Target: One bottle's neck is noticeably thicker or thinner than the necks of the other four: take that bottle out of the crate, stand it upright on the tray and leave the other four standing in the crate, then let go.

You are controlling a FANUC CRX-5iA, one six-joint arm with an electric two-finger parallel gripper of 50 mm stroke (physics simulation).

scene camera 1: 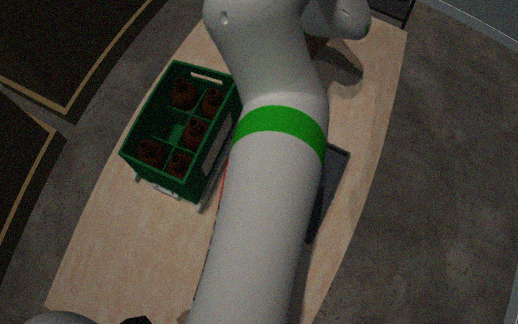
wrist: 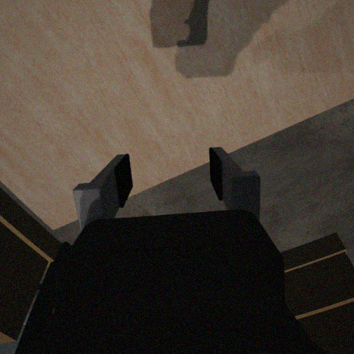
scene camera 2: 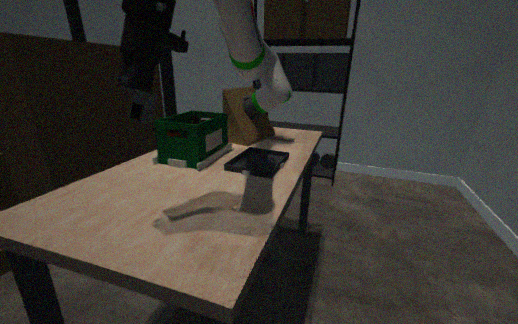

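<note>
The green crate stands on the table. In scene camera 1, brown bottles stand upright in five of its compartments: one at upper left, one at upper right, one at middle right, one at lower left and one at lower right. The middle left compartment is empty. I cannot tell which neck differs. The dark tray is partly hidden by the arm in scene camera 1; no bottle shows on it. My gripper is open and empty, high above table level.
The arm passes over the space between crate and tray. A brown wedge-shaped block stands behind the crate near the arm's base. A shelf rack stands at the back. Shadows fall on the table.
</note>
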